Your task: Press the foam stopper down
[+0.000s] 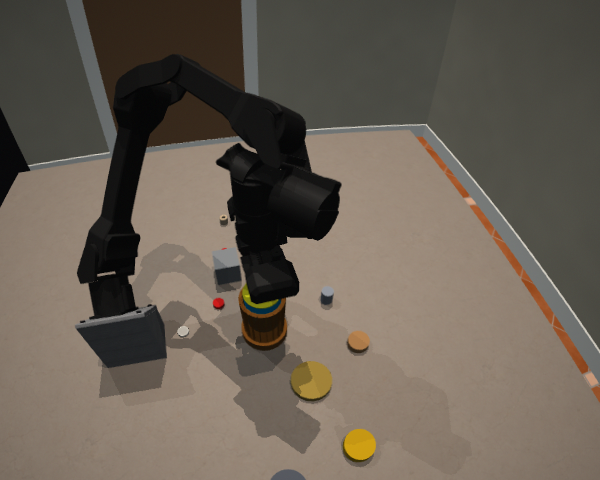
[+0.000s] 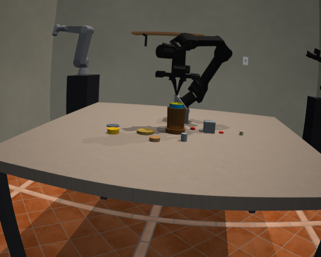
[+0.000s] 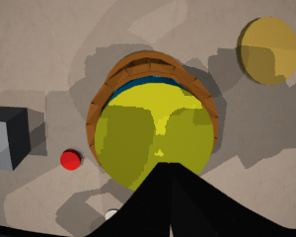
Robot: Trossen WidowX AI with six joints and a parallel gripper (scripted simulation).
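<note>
Right now the foam stopper is 80 mm below my hand. Also, from my hand: small grey cylinder (120 mm ahead, 60 mm to the left, 180 mm below); olive disc (70 mm ahead, 110 mm to the right, 190 mm below); red button (90 mm behind, 70 mm to the left, 190 mm below).
</note>
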